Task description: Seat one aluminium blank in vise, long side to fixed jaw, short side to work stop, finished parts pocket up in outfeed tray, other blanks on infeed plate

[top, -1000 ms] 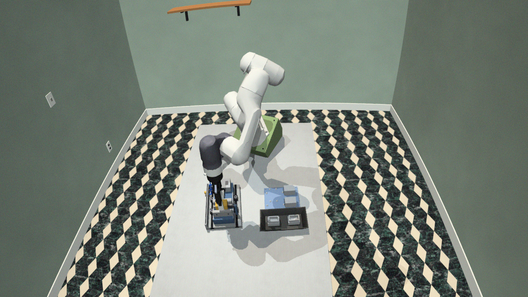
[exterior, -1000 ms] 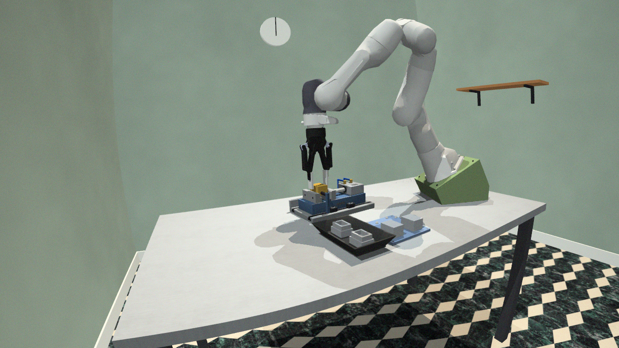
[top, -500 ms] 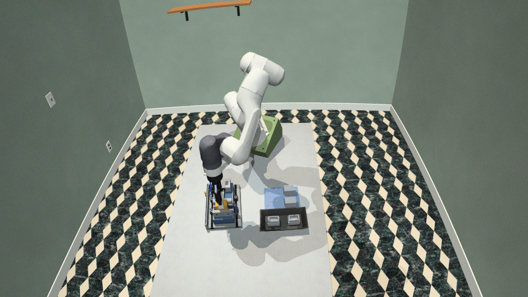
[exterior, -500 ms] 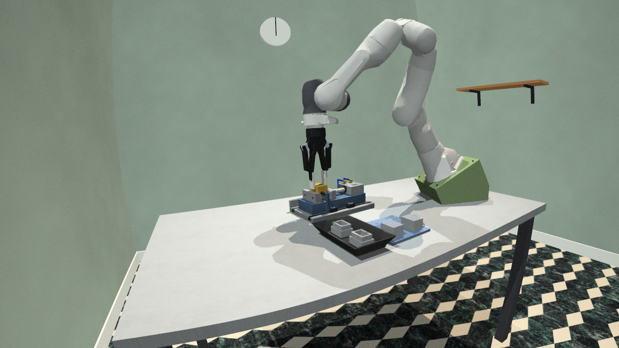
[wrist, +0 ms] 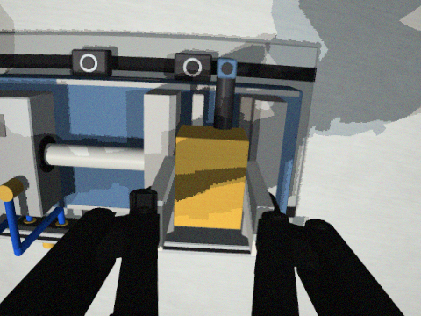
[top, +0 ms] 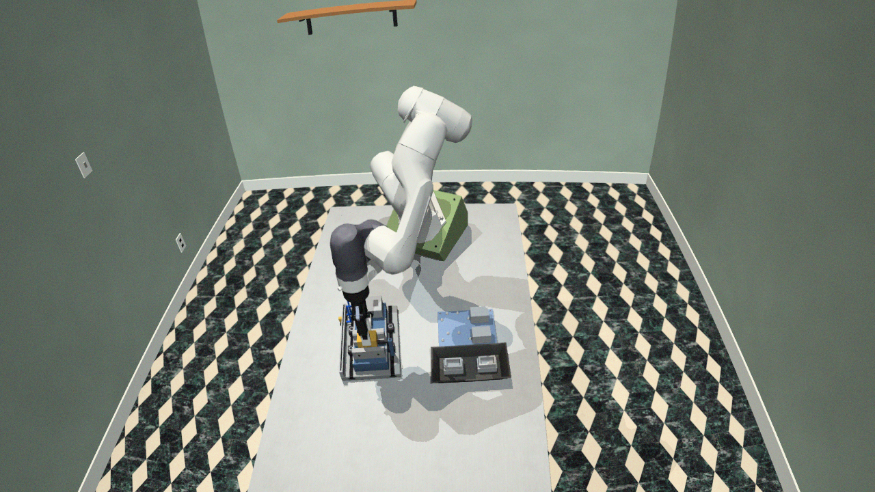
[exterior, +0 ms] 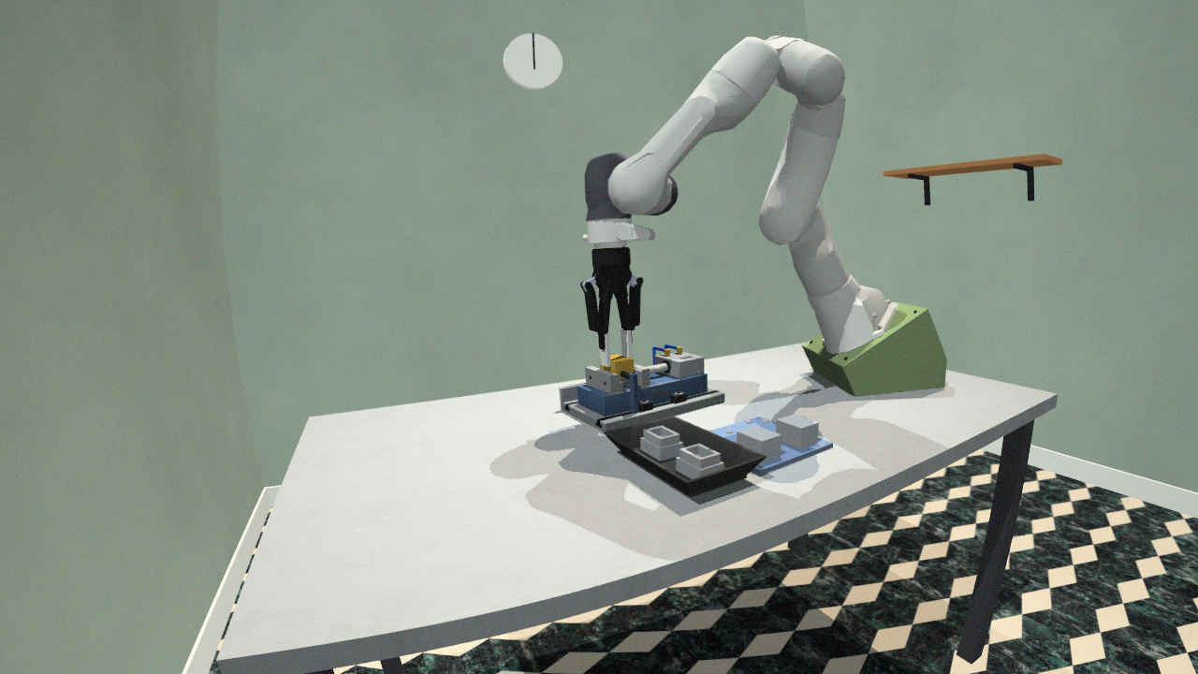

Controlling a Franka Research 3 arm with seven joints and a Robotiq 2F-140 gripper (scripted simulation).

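The brass blank lies 4 cm below my hand. Round my hand: hose block: 16 cm behind, 1 cm to the left, 6 cm below; white rod: 8 cm behind, 1 cm to the left, 6 cm below; vise: 6 cm behind, 10 cm below.
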